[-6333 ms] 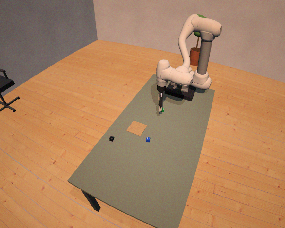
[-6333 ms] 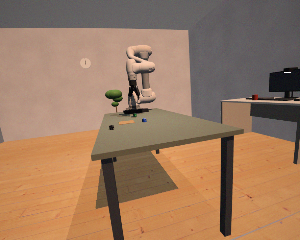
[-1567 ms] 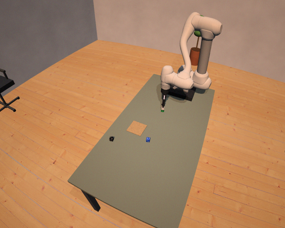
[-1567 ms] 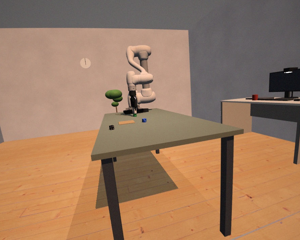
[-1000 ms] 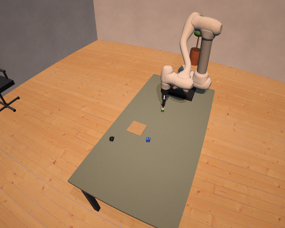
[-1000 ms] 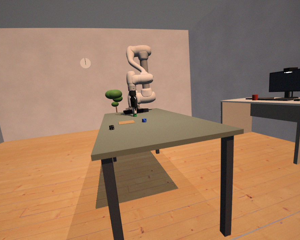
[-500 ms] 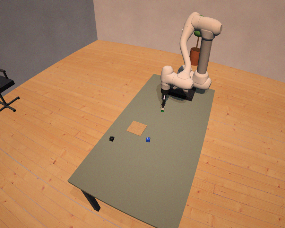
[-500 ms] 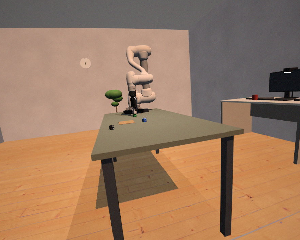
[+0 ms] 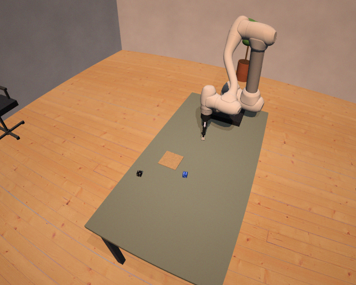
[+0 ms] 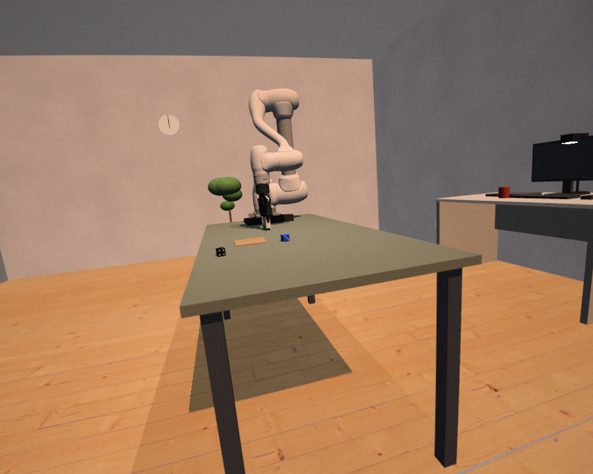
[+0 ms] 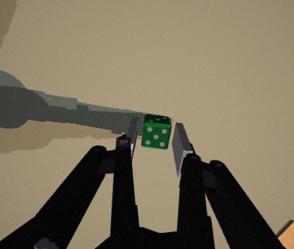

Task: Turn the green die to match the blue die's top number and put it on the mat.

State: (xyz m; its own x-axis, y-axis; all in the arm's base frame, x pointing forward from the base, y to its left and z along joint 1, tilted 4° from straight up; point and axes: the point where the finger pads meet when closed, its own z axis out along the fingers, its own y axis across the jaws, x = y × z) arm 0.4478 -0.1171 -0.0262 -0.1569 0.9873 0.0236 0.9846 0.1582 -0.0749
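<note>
Right now my hand is 30 mm above the green die. Round my hand: black die 510 mm ahead, 320 mm to the right, 30 mm below; then blue die 410 mm ahead, 20 mm to the right, 30 mm below; then tan mat 300 mm ahead, 160 mm to the right, 40 mm below.
</note>
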